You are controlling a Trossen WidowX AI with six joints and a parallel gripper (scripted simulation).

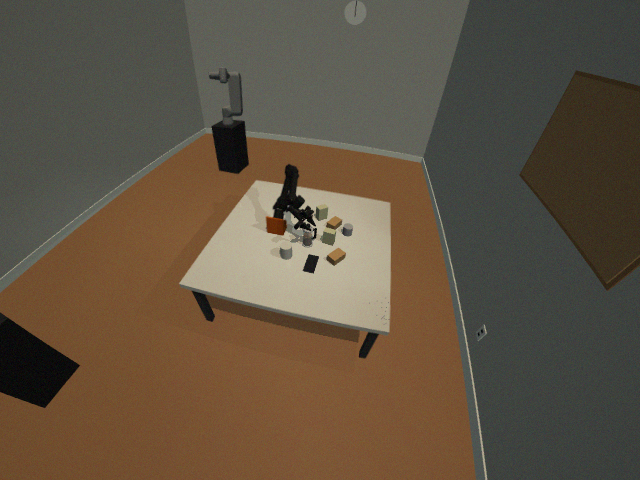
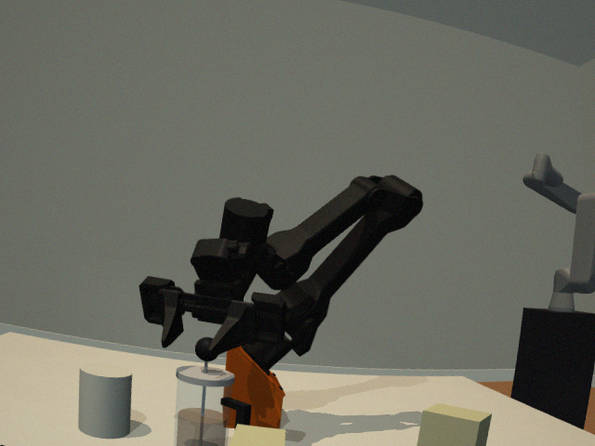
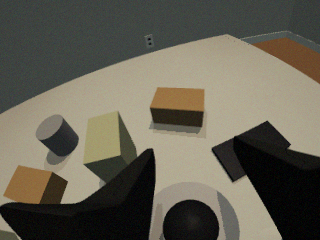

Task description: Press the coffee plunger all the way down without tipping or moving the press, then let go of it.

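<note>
Right now my gripper tip is 9 cm above the coffee press, 3 cm to the right of it and 3 cm past it.
</note>
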